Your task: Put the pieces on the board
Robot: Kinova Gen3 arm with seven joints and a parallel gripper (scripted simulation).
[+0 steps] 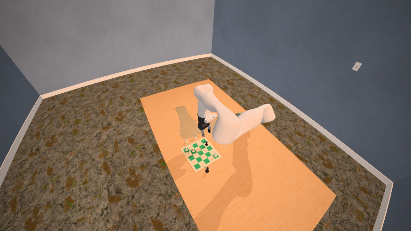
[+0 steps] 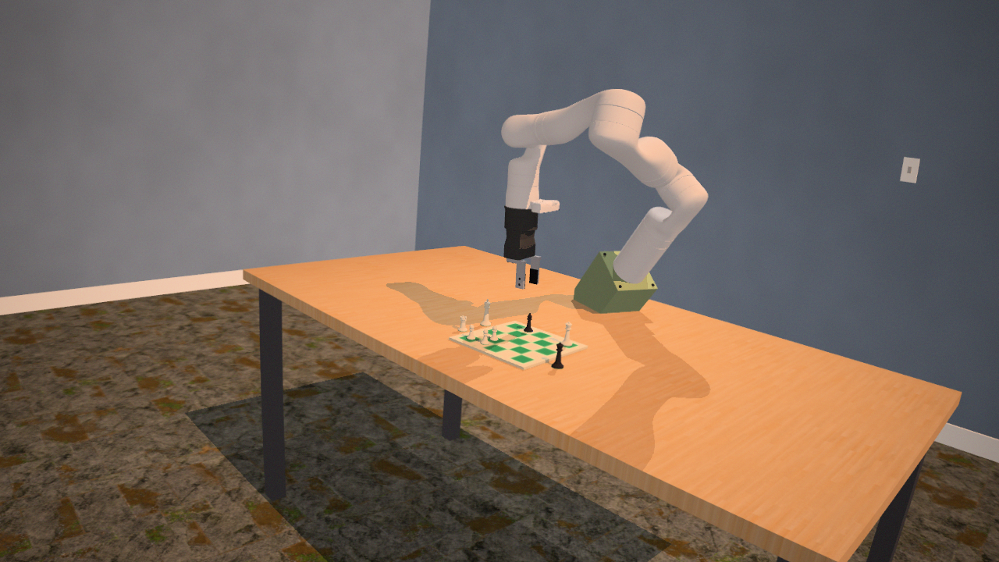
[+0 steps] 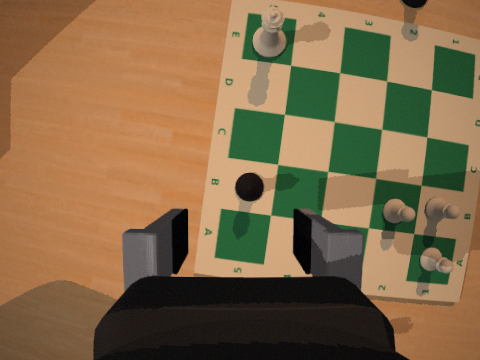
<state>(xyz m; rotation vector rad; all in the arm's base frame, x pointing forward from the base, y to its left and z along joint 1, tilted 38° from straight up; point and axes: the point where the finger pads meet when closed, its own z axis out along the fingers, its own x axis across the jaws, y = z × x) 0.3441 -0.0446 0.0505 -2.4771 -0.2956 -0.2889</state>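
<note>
My hand is 100 mm above the white king, 80 mm to the left of it and 50 mm short of it. From my hand the other things lie so: chessboard 120 mm below, 70 mm to the left, 70 mm ahead; then black bishop 100 mm below, 20 mm to the left; then white rook 130 mm ahead, 110 mm below, 60 mm to the right.
</note>
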